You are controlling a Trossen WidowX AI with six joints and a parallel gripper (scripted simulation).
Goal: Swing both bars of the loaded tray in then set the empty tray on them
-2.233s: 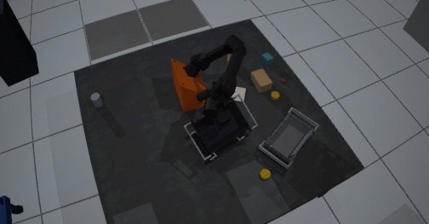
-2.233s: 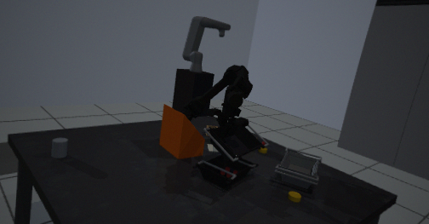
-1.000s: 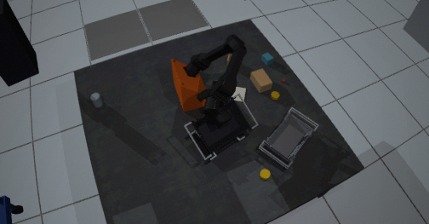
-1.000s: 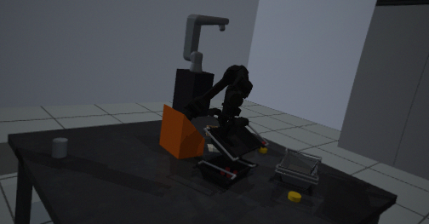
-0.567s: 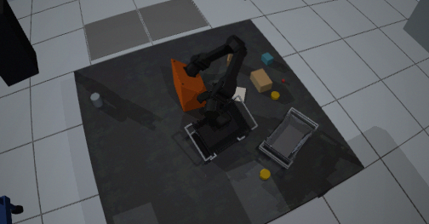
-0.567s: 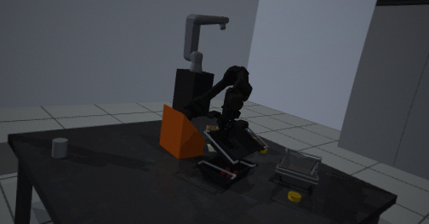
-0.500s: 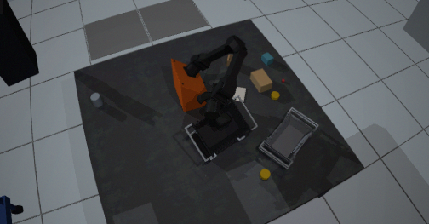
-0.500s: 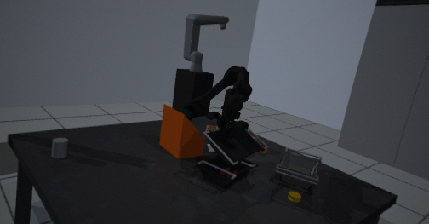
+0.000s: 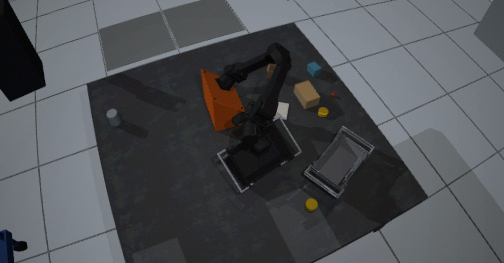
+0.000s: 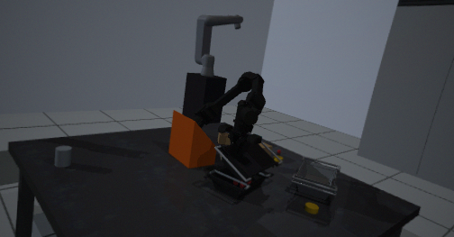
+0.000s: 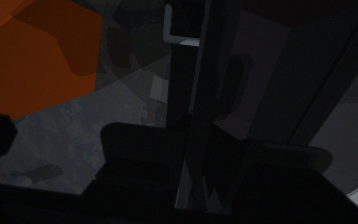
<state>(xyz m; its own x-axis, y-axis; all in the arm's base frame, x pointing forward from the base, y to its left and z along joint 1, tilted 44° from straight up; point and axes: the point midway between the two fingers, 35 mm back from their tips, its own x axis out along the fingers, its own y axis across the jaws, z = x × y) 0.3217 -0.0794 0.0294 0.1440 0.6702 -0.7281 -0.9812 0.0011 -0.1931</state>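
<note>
Right now my gripper tip is 7 cm short of the black tray and 1 cm to the right of it. The rest, counted from my gripper tip: pale block: 24 cm to the left, 19 cm behind, 13 cm below; then tan box: 42 cm to the left, 17 cm behind, 11 cm below; then teal cube: 57 cm to the left, 30 cm behind, 11 cm below.
</note>
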